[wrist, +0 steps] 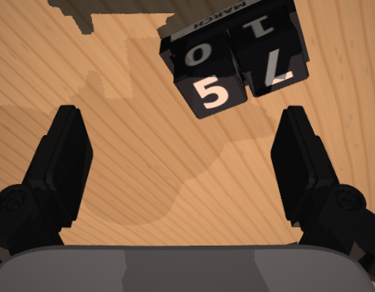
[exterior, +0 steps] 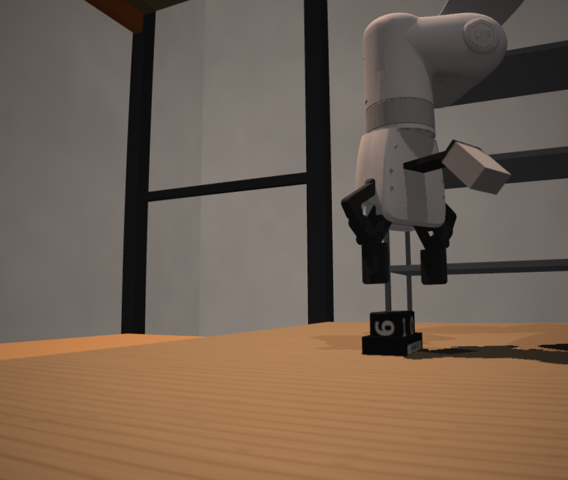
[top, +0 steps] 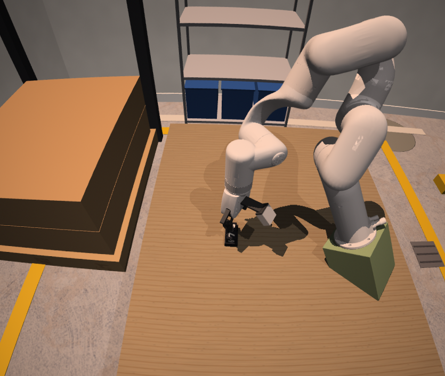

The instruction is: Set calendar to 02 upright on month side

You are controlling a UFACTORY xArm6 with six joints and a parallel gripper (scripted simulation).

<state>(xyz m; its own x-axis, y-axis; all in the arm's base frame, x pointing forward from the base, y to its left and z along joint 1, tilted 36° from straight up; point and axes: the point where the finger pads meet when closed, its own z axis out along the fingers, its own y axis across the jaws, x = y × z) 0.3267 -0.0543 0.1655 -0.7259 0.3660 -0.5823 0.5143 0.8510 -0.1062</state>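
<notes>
Now: hand 10 mm short of the cube, 40 mm to the right of it and 50 mm above it. Also, from my hand: black calendar tray: 10 mm ahead, 30 mm to the left, 70 mm below.
</notes>
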